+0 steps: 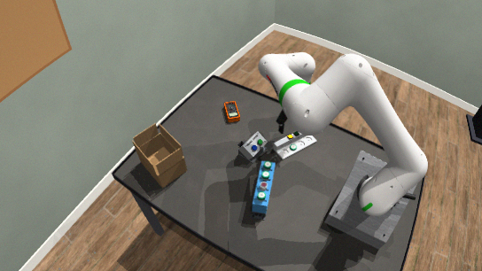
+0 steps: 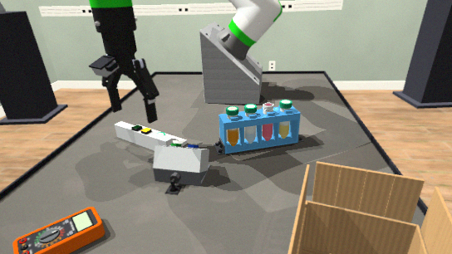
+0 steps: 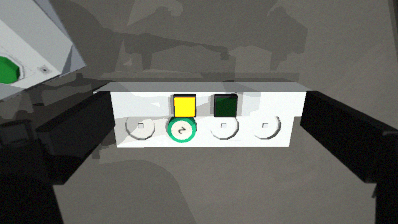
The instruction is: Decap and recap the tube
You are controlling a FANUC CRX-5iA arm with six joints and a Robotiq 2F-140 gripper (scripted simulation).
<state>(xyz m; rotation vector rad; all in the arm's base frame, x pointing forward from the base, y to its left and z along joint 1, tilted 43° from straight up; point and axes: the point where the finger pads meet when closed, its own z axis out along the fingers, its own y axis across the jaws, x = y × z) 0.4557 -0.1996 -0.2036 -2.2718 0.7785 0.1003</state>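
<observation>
Now: the cap 2 100 mm below my hand, 50 mm to the left of it and 30 mm behind it. From my hand the other things lie so: blue key 170 mm to the left, 130 mm ahead, 40 mm below; then green key 130 mm to the left, 120 mm ahead, 40 mm below; then key housing 150 mm to the left, 140 mm ahead, 60 mm below.
</observation>
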